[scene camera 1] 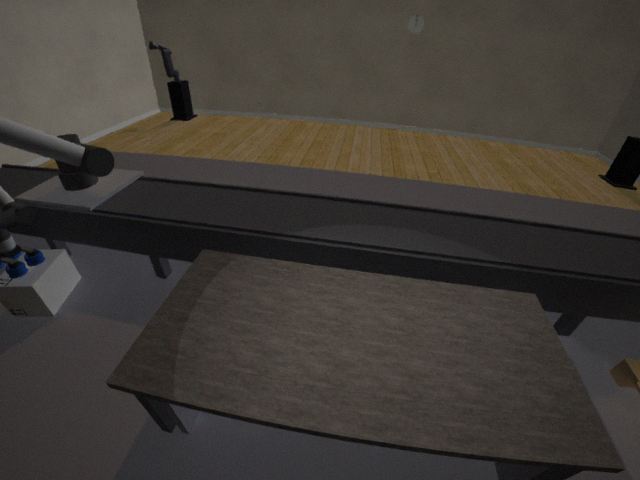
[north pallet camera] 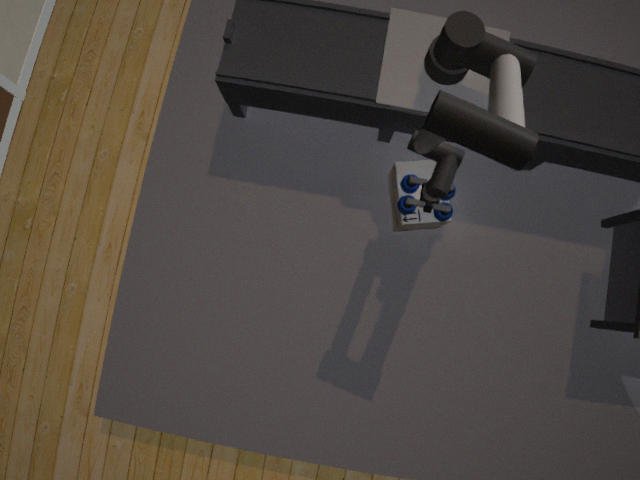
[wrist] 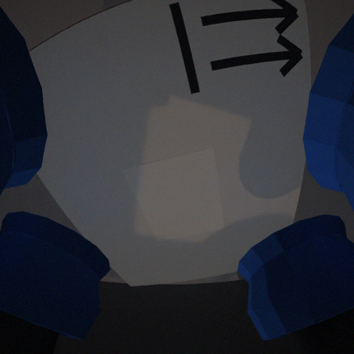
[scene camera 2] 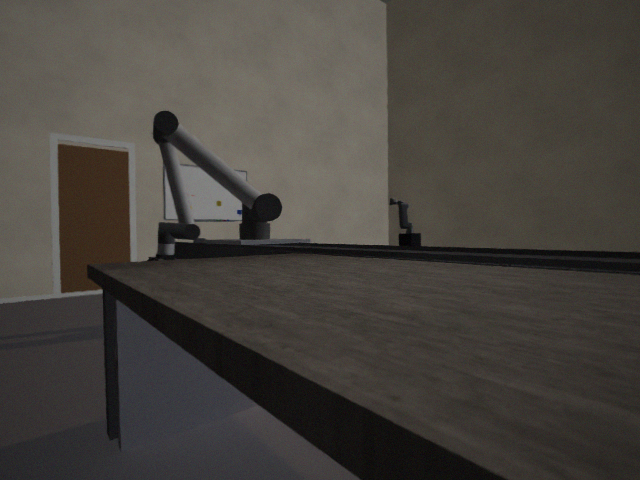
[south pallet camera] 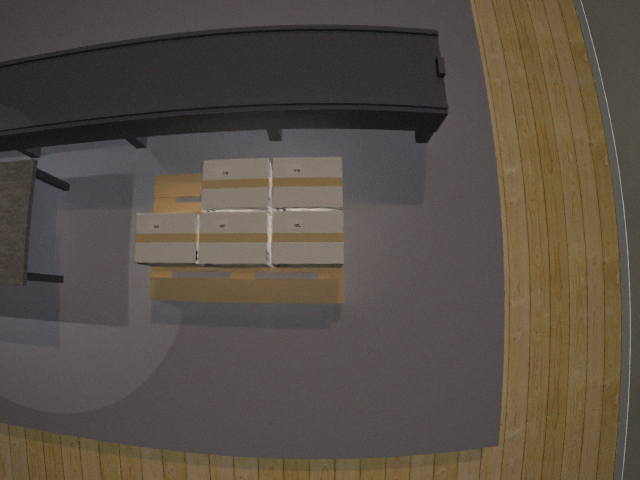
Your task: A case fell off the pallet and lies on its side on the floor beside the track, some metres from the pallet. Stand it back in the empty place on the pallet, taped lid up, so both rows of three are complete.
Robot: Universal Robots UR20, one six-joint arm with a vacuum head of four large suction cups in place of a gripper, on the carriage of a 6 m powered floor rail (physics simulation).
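Pixels of known places: arm's base, link origin: (scene camera 1: 81,183) (north pallet camera: 445,65) (scene camera 2: 255,239).
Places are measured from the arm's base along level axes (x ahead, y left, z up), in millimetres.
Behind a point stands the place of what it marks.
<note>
The fallen case (scene camera 1: 63,279) {x 585, y 161, z -444 mm} (north pallet camera: 416,167) {x 524, y -32, z -288 mm} (wrist: 100,100) is white and lies on its side on the floor beside the track. Its printed arrows face up. In scene camera 2 the table hides it. My vacuum head (scene camera 1: 14,261) {x 719, y 35, z -212 mm} (north pallet camera: 427,197) {x 719, y 35, z -212 mm} (wrist: 175,192), with four blue cups, is open and holds nothing. It hovers above the case's upper face, with a gap, and the case's outline shows between the cups in the wrist view. The pallet (south pallet camera: 245,290) {x 1275, y 4475, z -425 mm} bears five upright cases with taped lids up. Its empty place (south pallet camera: 178,183) {x 611, y 4019, z -426 mm} is at the upper left in the south pallet view, on the track side.
The track (scene camera 1: 361,253) (north pallet camera: 310,56) (south pallet camera: 310,72) runs beside case and pallet. My arm's carriage (scene camera 1: 116,183) {x -56, y 286, z 0 mm} (north pallet camera: 405,62) {x 31, y -223, z 0 mm} stands on it near the case. A long table (scene camera 1: 361,361) {x 1020, y 2209, z -40 mm} (scene camera 2: 361,310) {x 1135, y 2316, z -40 mm} (south pallet camera: 12,222) {x 908, y 2975, z -41 mm} stands between the case and the pallet.
</note>
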